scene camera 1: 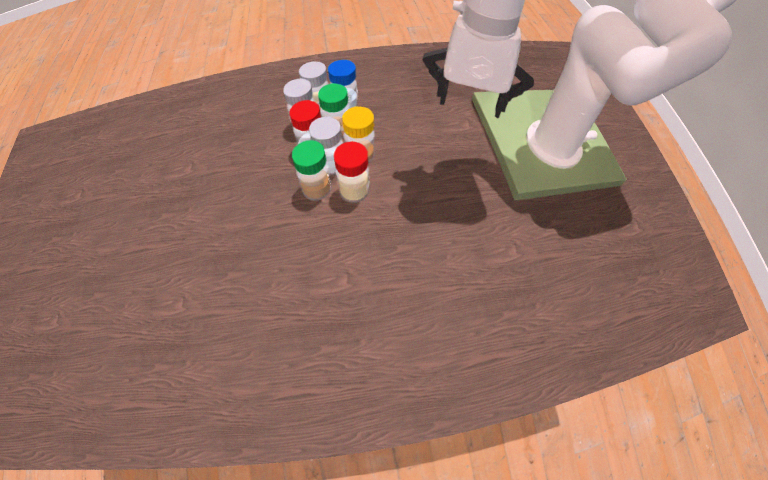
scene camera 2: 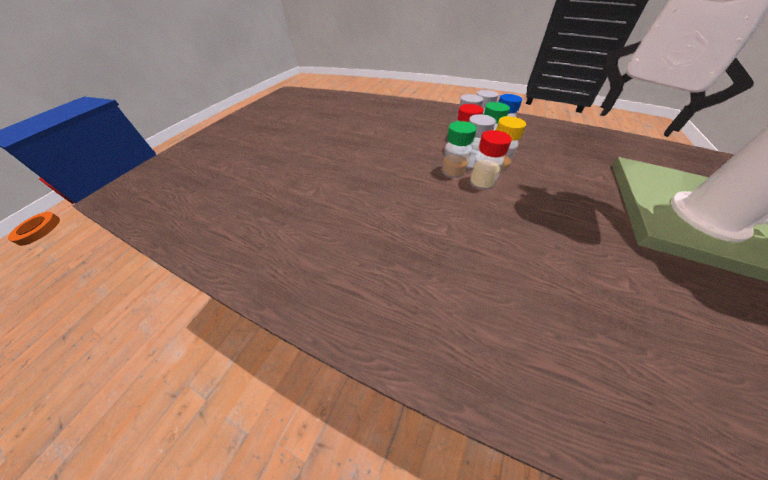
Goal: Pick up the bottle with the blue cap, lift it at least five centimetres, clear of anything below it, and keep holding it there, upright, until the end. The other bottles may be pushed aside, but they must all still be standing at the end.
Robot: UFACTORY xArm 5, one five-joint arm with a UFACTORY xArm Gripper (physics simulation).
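Frame: origin at the arm's base, x ahead, y left, z up, level; millimetres.
Seen in the pictures: gripper, fingertip midpoint: [scene camera 1: 470, 105] [scene camera 2: 634, 123]; arm's base, origin of the base link: [scene camera 1: 554, 144] [scene camera 2: 707, 216].
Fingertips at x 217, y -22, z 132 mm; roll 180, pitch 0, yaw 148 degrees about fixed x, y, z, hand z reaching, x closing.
Offsets run from my fingertips to a thing's middle.
The bottle with the blue cap {105 mm down, 168 mm ahead, 217 mm right} [scene camera 1: 342, 73] [scene camera 2: 510, 103] stands upright at the back right corner of a tight cluster of bottles. A green-capped bottle {105 mm down, 200 mm ahead, 148 mm right} [scene camera 1: 333, 97] [scene camera 2: 496, 111] stands close in front of it and hides part of its body. A grey-capped bottle {105 mm down, 224 mm ahead, 232 mm right} [scene camera 1: 312, 74] [scene camera 2: 487, 97] stands close to its left. My gripper [scene camera 1: 470, 109] [scene camera 2: 635, 124] is open and empty. It hangs above the table, to the right of the cluster in both views, apart from every bottle.
Other upright bottles include a yellow-capped one {105 mm down, 172 mm ahead, 70 mm right} [scene camera 1: 358, 122] [scene camera 2: 511, 128], a front red-capped one {105 mm down, 204 mm ahead, 7 mm left} [scene camera 1: 351, 159] [scene camera 2: 495, 143] and a front green-capped one {105 mm down, 270 mm ahead, 18 mm right} [scene camera 1: 309, 157] [scene camera 2: 461, 133]. My arm's base stands on a green board [scene camera 1: 560, 185] [scene camera 2: 651, 226] at the right.
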